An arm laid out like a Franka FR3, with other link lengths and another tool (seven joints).
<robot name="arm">
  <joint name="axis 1" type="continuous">
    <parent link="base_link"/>
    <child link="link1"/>
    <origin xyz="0 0 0.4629" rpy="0 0 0"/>
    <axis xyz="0 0 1"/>
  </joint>
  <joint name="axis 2" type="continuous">
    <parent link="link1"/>
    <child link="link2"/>
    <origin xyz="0 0 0" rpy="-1.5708 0 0"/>
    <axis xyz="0 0 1"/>
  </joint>
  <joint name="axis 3" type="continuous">
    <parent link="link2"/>
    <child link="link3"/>
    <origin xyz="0 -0.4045 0" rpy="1.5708 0 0"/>
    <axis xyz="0 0 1"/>
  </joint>
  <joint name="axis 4" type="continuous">
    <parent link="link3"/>
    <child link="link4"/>
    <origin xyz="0.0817 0 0" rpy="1.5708 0 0"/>
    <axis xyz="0 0 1"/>
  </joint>
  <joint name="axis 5" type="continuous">
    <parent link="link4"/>
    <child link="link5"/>
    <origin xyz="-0.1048 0.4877 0" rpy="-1.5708 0 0"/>
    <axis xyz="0 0 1"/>
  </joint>
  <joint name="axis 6" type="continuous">
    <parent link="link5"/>
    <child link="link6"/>
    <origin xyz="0 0 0" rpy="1.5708 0 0"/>
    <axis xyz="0 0 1"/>
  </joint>
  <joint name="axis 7" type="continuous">
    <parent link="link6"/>
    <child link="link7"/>
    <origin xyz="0.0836 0 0" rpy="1.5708 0 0"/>
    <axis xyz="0 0 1"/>
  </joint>
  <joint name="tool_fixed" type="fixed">
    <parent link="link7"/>
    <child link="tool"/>
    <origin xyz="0.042 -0.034 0.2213" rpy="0 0.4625 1.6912"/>
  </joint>
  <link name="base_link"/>
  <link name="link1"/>
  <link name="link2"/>
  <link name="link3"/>
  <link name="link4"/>
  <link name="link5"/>
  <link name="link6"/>
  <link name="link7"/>
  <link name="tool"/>
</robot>
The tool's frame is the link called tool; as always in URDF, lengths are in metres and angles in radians. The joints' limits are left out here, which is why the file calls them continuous.
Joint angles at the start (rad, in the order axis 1, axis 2, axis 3, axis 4, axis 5, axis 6, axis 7):
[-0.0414 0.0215 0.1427 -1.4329 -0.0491 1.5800 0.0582]
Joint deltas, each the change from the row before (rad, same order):
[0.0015 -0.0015 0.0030 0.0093 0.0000 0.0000 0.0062]
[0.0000 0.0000 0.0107 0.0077 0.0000 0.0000 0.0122]
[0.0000 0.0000 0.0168 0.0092 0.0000 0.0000 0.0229]
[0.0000 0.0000 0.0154 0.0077 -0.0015 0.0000 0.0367]
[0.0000 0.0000 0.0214 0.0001 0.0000 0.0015 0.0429]
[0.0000 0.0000 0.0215 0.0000 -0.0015 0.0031 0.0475]
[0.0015 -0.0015 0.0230 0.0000 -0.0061 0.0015 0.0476]
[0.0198 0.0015 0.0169 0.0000 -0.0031 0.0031 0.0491]
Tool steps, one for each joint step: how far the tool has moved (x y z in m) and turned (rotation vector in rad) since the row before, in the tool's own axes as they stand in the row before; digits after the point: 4 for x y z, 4 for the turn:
[0.0007 -0.0003 -0.0075 0.0086 -0.0024 0.0068]
[-0.0039 0.0002 -0.0077 0.0060 -0.0032 0.0053]
[-0.0067 0.0007 -0.0104 0.0052 -0.0048 0.0102]
[-0.0056 0.0003 -0.0087 -0.0027 -0.0032 0.0232]
[-0.0112 0.0024 -0.0068 -0.0084 -0.0045 0.0203]
[-0.0107 0.0024 -0.0067 -0.0089 -0.0036 0.0250]
[-0.0109 0.0042 -0.0079 -0.0063 0.0003 0.0231]
[-0.0193 0.0076 -0.0105 -0.0041 -0.0050 0.0124]

